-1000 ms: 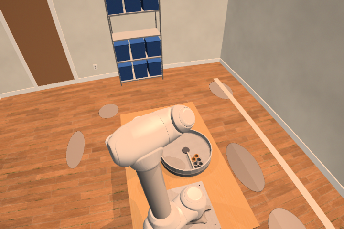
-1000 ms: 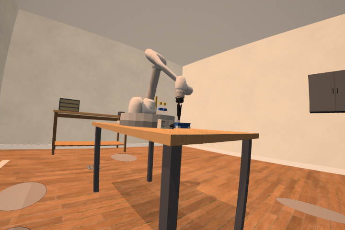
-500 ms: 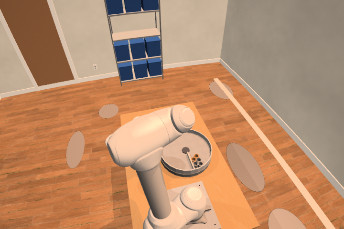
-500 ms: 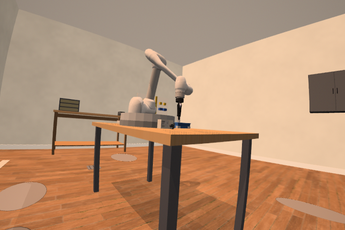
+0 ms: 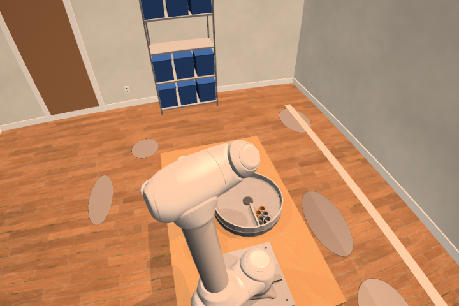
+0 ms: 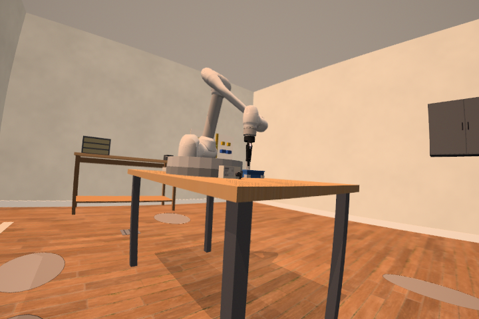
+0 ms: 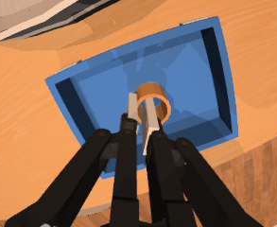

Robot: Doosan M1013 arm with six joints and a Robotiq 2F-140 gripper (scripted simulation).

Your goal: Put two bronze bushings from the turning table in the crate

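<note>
Right now my hand is 50 mm above the crate, 10 mm to the right of it and 10 mm past it. Round my hand: round grey turning table 320 mm to the right, 60 mm ahead, 20 mm below.
</note>
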